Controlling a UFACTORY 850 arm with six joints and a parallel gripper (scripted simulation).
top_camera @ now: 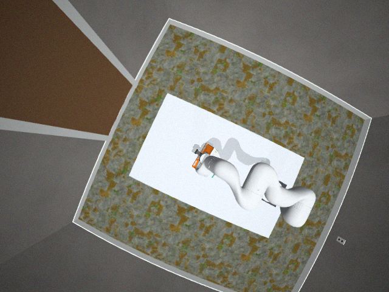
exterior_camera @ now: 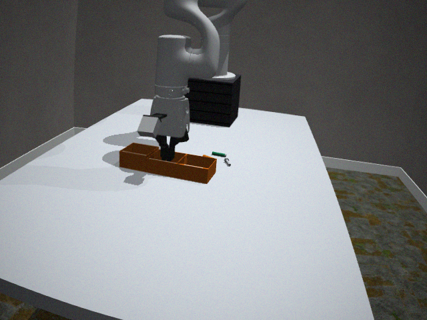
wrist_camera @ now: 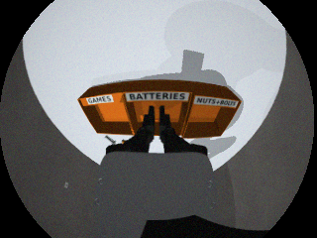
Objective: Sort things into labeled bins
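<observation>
The three joined orange bins is 2 cm below my hand. Also, from my hand: pale dotted tile (9 cm behind, 9 cm to the right, 4 cm below); then orange stick (12 cm behind, 9 cm to the left, 4 cm below); then blue USB stick (8 cm behind, 3 cm to the right, 4 cm below).
</observation>
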